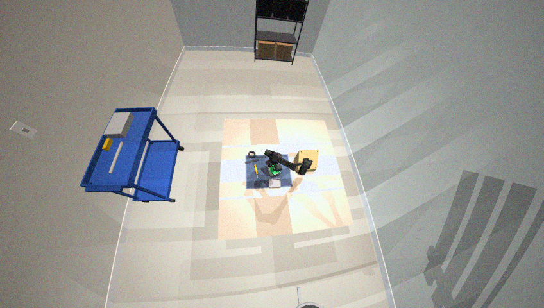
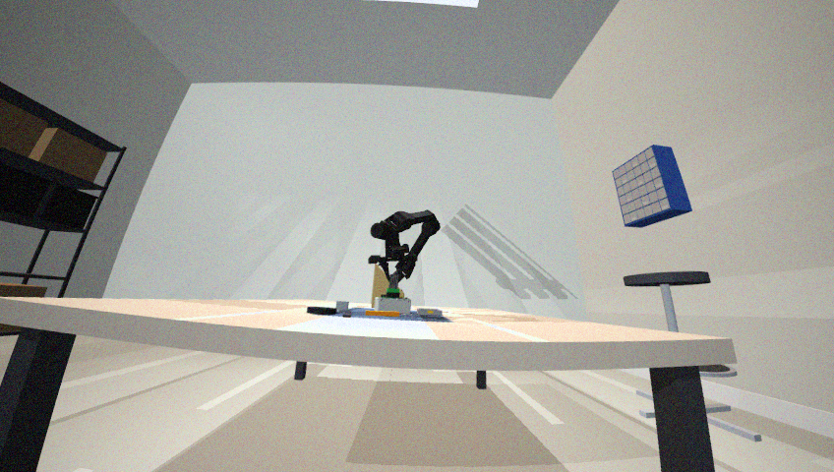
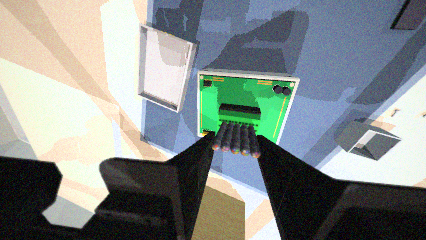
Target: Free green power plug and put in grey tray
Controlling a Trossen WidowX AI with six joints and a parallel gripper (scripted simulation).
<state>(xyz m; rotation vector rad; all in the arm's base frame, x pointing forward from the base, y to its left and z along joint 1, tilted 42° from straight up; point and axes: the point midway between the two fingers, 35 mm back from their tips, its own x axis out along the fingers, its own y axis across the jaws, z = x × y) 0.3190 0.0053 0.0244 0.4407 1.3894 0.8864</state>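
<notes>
Right now my gripper tip is 30 mm above the green power plug. Round my gripper tip: blue mat (50 mm ahead, 120 mm below); dark bar (210 mm ahead, 110 mm to the right, 110 mm below).
</notes>
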